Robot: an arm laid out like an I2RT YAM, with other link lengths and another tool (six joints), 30 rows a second.
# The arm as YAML. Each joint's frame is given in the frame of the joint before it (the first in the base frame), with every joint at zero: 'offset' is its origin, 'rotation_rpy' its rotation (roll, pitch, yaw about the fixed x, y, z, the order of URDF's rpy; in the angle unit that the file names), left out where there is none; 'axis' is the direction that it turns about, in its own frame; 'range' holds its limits. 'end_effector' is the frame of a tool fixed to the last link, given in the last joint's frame.
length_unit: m
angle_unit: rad
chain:
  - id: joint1
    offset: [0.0, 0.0, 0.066]
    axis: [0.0, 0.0, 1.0]
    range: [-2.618, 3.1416]
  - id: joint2
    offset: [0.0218, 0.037, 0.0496]
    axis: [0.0, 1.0, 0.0]
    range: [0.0, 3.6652]
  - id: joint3
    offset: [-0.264, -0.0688, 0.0]
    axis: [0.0, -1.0, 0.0]
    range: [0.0, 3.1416]
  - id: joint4
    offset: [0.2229, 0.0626, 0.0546]
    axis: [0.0, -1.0, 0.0]
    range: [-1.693, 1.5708]
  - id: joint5
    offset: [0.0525, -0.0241, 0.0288]
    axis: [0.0, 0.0, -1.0]
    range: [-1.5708, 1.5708]
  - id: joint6
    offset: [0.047, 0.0, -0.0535]
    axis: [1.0, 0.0, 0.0]
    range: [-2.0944, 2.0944]
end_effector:
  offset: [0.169, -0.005, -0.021]
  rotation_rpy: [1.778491, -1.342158, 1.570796]
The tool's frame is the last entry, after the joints.
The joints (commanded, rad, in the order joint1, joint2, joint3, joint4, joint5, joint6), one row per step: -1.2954, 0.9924, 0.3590, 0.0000, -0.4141, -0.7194; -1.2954, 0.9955, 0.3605, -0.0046, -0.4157, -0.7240; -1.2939, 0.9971, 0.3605, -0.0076, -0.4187, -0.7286; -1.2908, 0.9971, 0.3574, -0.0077, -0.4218, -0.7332; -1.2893, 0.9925, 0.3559, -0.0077, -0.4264, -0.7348; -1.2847, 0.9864, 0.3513, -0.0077, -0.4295, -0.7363; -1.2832, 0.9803, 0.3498, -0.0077, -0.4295, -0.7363; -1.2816, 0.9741, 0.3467, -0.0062, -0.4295, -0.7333; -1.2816, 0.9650, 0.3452, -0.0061, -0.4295, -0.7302; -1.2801, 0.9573, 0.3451, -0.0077, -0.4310, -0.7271; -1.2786, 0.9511, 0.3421, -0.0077, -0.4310, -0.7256; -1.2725, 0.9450, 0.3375, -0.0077, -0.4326, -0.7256; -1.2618, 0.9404, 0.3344, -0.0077, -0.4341, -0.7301; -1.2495, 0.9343, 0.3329, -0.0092, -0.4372, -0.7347; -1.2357, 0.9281, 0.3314, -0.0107, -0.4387, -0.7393; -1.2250, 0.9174, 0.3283, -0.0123, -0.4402, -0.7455; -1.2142, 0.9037, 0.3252, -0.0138, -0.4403, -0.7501; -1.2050, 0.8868, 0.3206, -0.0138, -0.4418, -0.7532; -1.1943, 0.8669, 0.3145, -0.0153, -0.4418, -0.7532; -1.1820, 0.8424, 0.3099, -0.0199, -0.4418, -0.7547
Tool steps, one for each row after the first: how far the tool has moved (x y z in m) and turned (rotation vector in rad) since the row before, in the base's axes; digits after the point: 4 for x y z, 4 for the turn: 0.0001, 0.0007, -0.0009, 0.0035, 0.0035, 0.0038; 0.0007, 0.0011, -0.0008, 0.0022, 0.0023, 0.0064; 0.0010, 0.0016, -0.0011, 0.0009, 0.0018, 0.0081; 0.0011, 0.0009, 0.0008, -0.0032, -0.0026, 0.0061; 0.0014, 0.0019, -0.0001, -0.0018, -0.0013, 0.0079; 0.0003, 0.0003, 0.0009, -0.0044, -0.0013, 0.0015; 0.0003, 0.0005, 0.0006, -0.0026, -0.0031, 0.0000; 0.0000, 0.0000, 0.0017, -0.0055, -0.0040, -0.0017; 0.0007, 0.0004, 0.0016, -0.0036, -0.0044, 0.0011; 0.0002, 0.0007, 0.0003, -0.0021, -0.0018, 0.0007; 0.0014, 0.0020, -0.0003, -0.0012, -0.0013, 0.0074; 0.0025, 0.0024, 0.0000, -0.0040, 0.0013, 0.0143; 0.0032, 0.0026, 0.0008, -0.0053, 0.0000, 0.0172; 0.0032, 0.0027, 0.0008, -0.0057, 0.0008, 0.0174; 0.0024, 0.0024, 0.0012, -0.0094, 0.0007, 0.0151; 0.0022, 0.0022, 0.0019, -0.0116, -0.0006, 0.0132; 0.0021, 0.0021, 0.0023, -0.0133, -0.0034, 0.0120; 0.0020, 0.0028, 0.0020, -0.0115, -0.0045, 0.0107; 0.0023, 0.0030, 0.0031, -0.0152, -0.0049, 0.0130
